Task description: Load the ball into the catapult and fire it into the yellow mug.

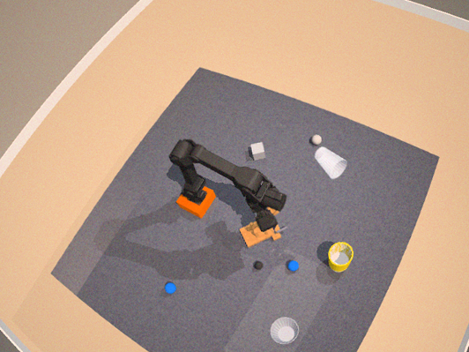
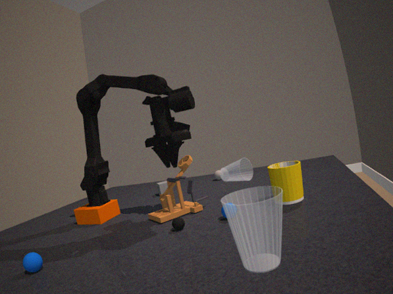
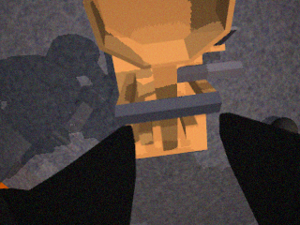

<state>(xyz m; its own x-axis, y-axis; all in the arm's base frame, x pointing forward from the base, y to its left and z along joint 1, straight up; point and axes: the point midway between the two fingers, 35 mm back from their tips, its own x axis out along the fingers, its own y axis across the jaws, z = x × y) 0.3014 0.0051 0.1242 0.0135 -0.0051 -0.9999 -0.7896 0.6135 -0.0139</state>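
My gripper tip is now 70 mm above the wooden catapult and 30 mm short of it. Round my gripper tip: black ball (150 mm to the right, 130 mm below, 50 mm ahead); then yellow mug (320 mm ahead, 110 mm below, 10 mm to the right); then grey cube (290 mm to the left, 180 mm behind, 120 mm below).
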